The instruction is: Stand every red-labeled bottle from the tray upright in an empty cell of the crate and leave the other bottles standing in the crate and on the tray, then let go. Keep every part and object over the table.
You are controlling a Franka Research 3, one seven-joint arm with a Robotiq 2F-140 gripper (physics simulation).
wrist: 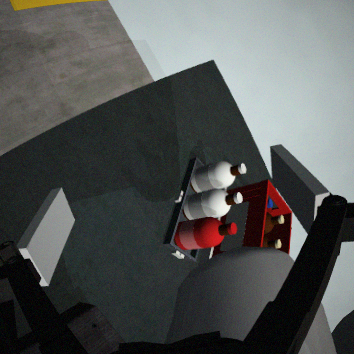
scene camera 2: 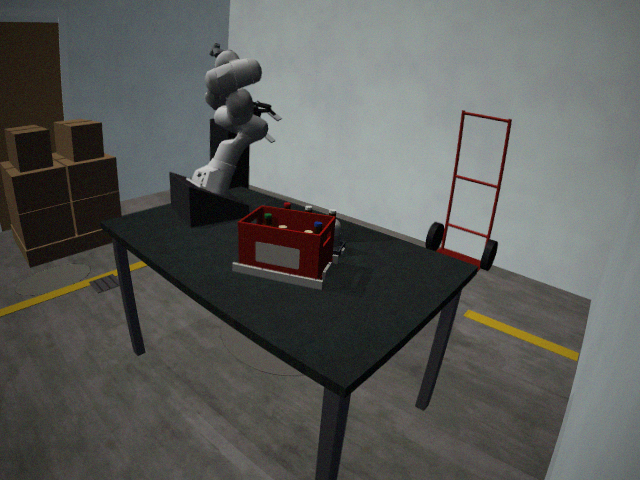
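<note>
My gripper (scene camera 2: 273,128) (wrist: 166,185) is wide open and empty, high above the table beside the arm. A red bottle (wrist: 200,234) stands in the dark tray (wrist: 176,218); its red cap (scene camera 2: 286,205) shows behind the crate in the scene view. Two white bottles, one in the middle (wrist: 207,204) and one at the far end (wrist: 215,176), stand in a row with it. The red crate (scene camera 2: 248,248) (wrist: 257,215) holds bottles with a green cap (scene camera 2: 268,215), a blue cap (scene camera 2: 317,225) (wrist: 270,203) and cream caps (scene camera 2: 282,227) (wrist: 281,219). Its cell floors are hidden.
A white edging strip (scene camera 2: 279,277) runs along the crate's base on the dark table (scene camera 2: 361,320). A black panel (scene camera 2: 211,207) stands by the arm's base. A red hand truck (scene camera 2: 478,181) and stacked cartons (scene camera 2: 41,196) stand beyond the table. Part of the arm hides some of the crate in the wrist view.
</note>
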